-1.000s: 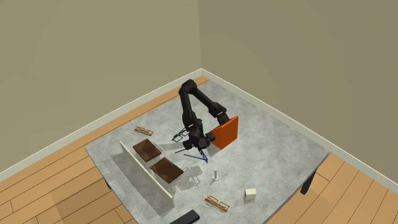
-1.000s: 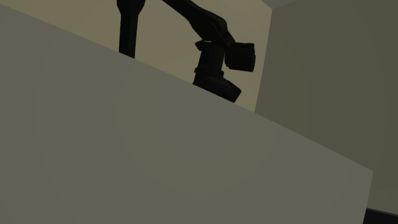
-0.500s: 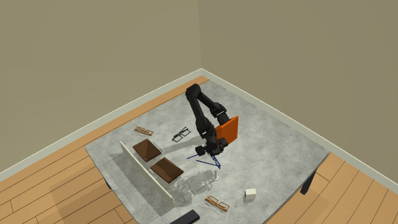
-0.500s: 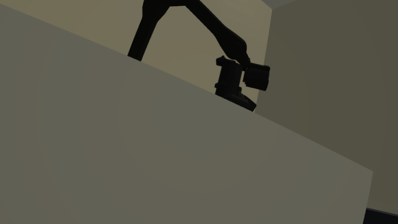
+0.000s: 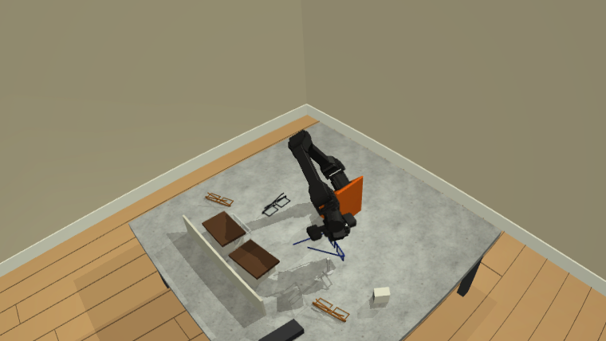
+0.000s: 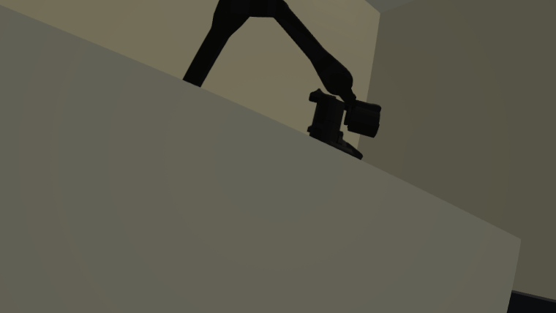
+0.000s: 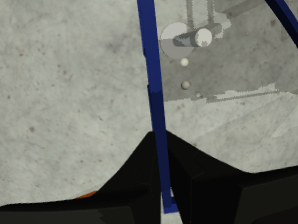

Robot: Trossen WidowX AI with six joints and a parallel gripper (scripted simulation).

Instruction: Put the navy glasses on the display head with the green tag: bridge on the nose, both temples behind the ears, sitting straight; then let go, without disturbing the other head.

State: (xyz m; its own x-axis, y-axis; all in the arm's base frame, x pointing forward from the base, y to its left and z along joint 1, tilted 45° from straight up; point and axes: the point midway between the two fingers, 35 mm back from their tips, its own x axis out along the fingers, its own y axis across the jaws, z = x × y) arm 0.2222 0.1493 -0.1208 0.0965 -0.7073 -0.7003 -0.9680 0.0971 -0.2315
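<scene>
My gripper tip is 50 mm short of the white post, 40 mm to the right of it and 90 mm above it. Round my gripper tip: black bar: 390 mm ahead, 190 mm to the left, 100 mm below; then cream cube: 10 mm behind, 290 mm to the left, 90 mm below; then display head: 260 mm ahead, 130 mm to the right, 60 mm below.
</scene>
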